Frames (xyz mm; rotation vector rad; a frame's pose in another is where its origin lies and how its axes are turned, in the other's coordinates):
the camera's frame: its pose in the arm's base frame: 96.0 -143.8 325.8 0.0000 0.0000 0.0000
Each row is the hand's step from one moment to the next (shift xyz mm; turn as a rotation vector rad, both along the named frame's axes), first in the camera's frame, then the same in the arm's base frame.
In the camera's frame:
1: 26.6 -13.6 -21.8 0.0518 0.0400 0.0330
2: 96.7 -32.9 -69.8 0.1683 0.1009 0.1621
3: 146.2 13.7 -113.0 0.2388 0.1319 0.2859
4: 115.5 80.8 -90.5 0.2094 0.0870 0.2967
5: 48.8 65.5 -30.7 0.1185 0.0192 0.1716
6: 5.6 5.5 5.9 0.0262 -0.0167 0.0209
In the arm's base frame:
1: 26.6 -13.6 -21.8 0.0518 0.0400 0.0330
2: 96.7 -32.9 -69.8 0.1683 0.1009 0.1621
3: 146.2 13.7 -113.0 0.2388 0.1319 0.2859
4: 115.5 80.8 -90.5 0.2094 0.0870 0.2967
5: 48.8 65.5 -30.7 0.1185 0.0192 0.1716
6: 5.6 5.5 5.9 0.0262 -0.0167 0.0209

